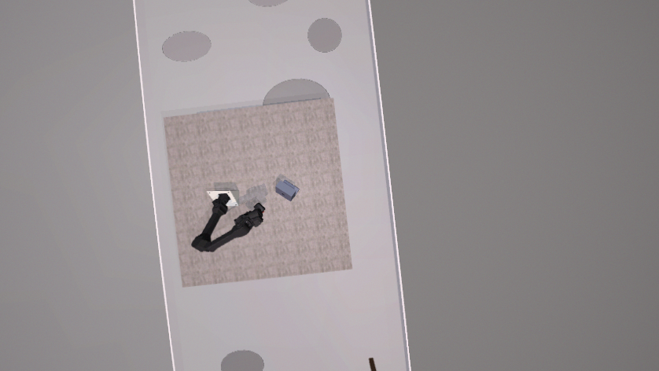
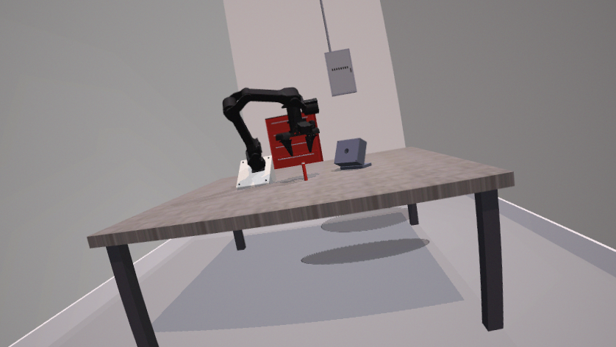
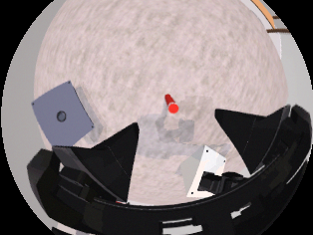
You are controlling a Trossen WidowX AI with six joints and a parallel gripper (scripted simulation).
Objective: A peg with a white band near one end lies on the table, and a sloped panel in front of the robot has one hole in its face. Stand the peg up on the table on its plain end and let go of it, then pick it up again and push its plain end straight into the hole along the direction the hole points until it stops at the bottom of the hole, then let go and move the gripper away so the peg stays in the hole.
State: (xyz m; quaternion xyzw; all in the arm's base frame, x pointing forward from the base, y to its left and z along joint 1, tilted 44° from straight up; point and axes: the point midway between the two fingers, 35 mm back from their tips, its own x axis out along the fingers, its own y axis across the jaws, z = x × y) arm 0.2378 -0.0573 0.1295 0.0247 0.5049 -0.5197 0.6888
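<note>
Right now my gripper tip is 50 mm above the red peg. The rest, counted from my gripper tip: sloped panel (200 mm ahead, 140 mm to the left, 40 mm below).
</note>
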